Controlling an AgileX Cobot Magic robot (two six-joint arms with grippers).
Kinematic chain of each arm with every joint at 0, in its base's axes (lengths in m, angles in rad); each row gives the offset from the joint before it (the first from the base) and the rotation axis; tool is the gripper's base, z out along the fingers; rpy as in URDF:
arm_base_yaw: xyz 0 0 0.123 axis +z
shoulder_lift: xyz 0 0 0 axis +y
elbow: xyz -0.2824 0 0.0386 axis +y
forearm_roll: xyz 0.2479 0 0.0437 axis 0.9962 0 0.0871
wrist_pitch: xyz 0 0 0 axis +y
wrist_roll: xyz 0.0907 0 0.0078 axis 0.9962 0 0.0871
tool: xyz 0 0 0 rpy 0 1.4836 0
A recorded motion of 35 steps. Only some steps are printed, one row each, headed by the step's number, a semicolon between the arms.
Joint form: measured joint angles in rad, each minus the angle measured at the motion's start. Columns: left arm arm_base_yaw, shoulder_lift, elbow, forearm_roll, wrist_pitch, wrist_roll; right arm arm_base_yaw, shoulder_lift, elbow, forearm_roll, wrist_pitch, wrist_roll.
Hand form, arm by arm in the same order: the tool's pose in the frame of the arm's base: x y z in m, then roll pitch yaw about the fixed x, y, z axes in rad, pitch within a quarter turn. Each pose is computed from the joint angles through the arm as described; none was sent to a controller.
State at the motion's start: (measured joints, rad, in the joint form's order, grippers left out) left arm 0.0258 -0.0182 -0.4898 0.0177 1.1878 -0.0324; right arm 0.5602 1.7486 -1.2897 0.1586 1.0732 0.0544
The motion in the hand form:
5: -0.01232 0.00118 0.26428 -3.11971 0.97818 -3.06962; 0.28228 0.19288 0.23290 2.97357 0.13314 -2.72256
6: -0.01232 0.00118 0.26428 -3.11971 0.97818 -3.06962; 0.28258 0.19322 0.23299 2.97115 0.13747 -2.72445
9: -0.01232 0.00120 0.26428 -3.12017 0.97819 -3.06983; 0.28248 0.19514 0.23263 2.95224 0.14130 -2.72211
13: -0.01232 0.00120 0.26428 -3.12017 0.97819 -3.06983; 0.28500 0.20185 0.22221 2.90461 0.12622 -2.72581
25: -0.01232 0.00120 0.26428 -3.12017 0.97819 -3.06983; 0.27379 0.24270 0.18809 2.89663 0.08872 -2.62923
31: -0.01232 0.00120 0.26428 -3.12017 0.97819 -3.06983; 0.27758 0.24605 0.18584 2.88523 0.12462 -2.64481
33: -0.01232 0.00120 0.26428 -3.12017 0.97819 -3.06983; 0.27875 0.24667 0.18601 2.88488 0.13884 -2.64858
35: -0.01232 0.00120 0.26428 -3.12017 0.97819 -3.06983; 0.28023 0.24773 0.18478 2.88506 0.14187 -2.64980
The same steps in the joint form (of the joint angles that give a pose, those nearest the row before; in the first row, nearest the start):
5: 0.0000 0.0000 0.0000 0.0000 0.0000 0.0000; 0.0000 -0.0042 0.0125 0.0127 -0.0313 0.0000
6: 0.0000 0.0000 0.0000 0.0000 0.0000 0.0000; 0.0000 -0.0042 0.0124 0.0149 -0.0360 0.0000
9: 0.0000 0.0000 0.0000 0.0003 0.0000 0.0000; 0.0000 -0.0020 0.0124 0.0373 -0.0424 -0.0148
13: 0.0000 0.0000 0.0000 0.0003 0.0000 0.0000; 0.0000 0.0316 0.0125 0.0976 -0.0623 -0.0460
25: 0.0000 0.0000 0.0000 0.0003 0.0000 0.0000; 0.1087 0.1391 -0.0009 0.1224 -0.1196 -0.0598
31: 0.0000 0.0000 0.0000 0.0003 0.0000 0.0000; 0.1087 0.1479 -0.0022 0.1365 -0.1654 -0.0638
33: 0.0000 0.0000 0.0000 0.0003 0.0000 0.0000; 0.1087 0.1479 -0.0022 0.1365 -0.1801 -0.0638
35: 0.0000 0.0000 0.0000 0.0003 0.0000 0.0000; 0.1087 0.1547 -0.0072 0.1365 -0.1850 -0.0638

